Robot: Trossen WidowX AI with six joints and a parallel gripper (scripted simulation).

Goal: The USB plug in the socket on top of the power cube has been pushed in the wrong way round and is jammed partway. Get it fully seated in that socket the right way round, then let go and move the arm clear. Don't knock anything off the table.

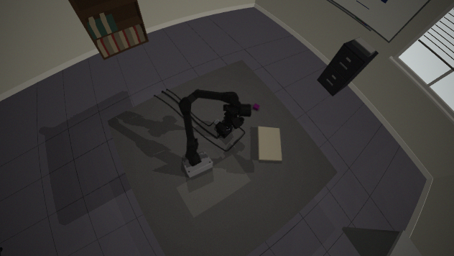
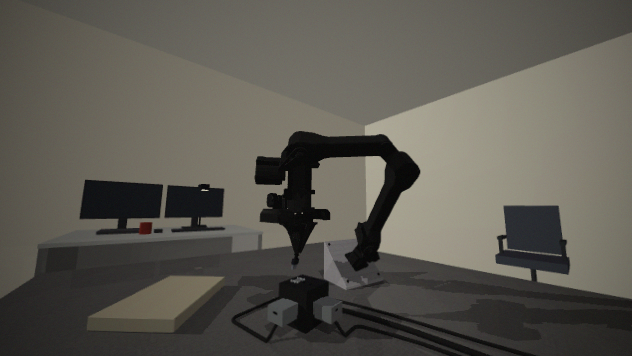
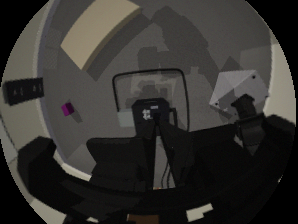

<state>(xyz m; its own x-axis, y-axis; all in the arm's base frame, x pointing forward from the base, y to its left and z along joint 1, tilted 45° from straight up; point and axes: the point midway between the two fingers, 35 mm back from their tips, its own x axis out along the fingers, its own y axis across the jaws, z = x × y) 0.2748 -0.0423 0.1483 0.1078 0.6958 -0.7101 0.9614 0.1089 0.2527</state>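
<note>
Right now my gripper tip is 10 mm to the left of the dark USB plug and 10 mm above it. Round my gripper tip: beige slab 220 mm to the right, 220 mm ahead, 120 mm below; purple block 330 mm ahead, 120 mm below, 70 mm to the left.
</note>
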